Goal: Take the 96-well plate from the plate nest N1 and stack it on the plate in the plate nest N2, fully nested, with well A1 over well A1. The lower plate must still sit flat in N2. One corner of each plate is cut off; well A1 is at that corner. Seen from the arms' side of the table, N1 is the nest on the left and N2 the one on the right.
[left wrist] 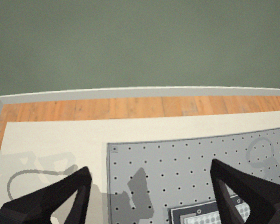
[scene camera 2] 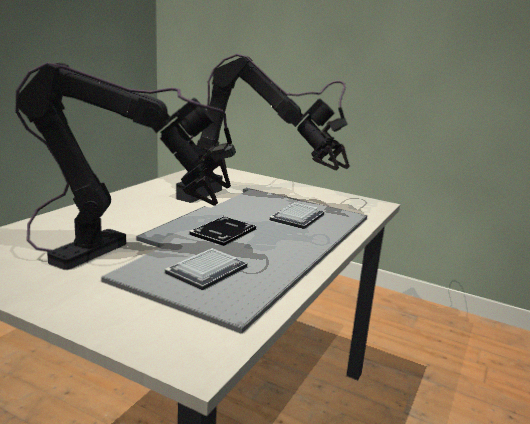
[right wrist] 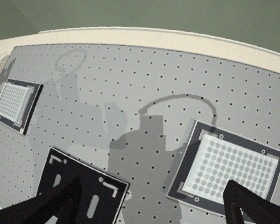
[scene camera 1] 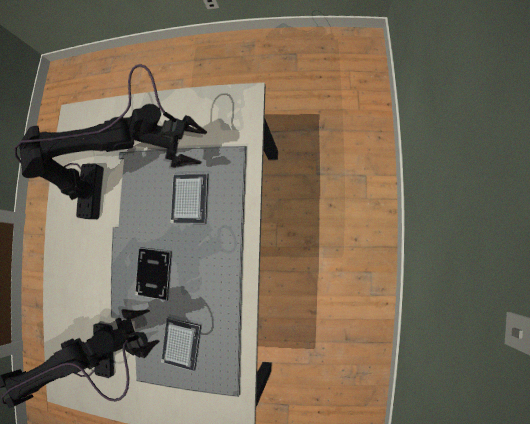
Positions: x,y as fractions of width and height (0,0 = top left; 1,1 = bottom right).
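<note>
Scene camera 1: 96-well plate (scene camera 1: 0.36,0.44), black nest (scene camera 1: 0.30,0.65). Scene camera 2: my left gripper (scene camera 2: 0.65,0.40), my right gripper (scene camera 2: 0.42,0.46), another 96-well plate (scene camera 2: 0.39,0.62), black nest (scene camera 2: 0.42,0.54). Left wrist view: left gripper (left wrist: 0.54,0.77). Right wrist view: right gripper (right wrist: 0.55,0.85).
</note>
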